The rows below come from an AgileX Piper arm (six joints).
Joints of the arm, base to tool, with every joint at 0 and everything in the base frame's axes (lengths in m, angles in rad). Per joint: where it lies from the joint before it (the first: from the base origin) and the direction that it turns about. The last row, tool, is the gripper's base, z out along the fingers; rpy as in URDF.
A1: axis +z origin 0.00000 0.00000 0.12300
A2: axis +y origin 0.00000 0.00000 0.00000
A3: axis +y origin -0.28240 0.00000 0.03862
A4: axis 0.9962 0 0.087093 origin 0.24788 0.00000 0.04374
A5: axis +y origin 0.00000 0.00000 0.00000
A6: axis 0.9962 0 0.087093 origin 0.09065 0.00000 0.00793
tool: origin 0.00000 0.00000 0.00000 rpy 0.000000 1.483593 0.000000
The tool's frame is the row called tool.
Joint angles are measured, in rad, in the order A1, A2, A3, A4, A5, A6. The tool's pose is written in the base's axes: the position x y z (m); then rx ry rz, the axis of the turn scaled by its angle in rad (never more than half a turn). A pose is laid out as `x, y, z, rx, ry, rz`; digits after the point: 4 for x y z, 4 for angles.
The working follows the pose.
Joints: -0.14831 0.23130 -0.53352 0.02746 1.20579 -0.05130
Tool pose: 0.0200, -0.0006, 0.2746, 0.1153, 2.3847, -0.0592
Where each joint sits with the arm in this pose, in the base's axes (m; each line is computed from the numbers above, not from the rounded line before):
A1: 0.0000 0.0000 0.1230
A2: 0.0000 0.0000 0.1230
A3: -0.2631 0.0393 0.2253
A4: -0.0419 0.0063 0.3409
A5: -0.0419 0.0063 0.3409
A6: 0.0200 -0.0006 0.2746
the tool: 0.0200 -0.0006 0.2746

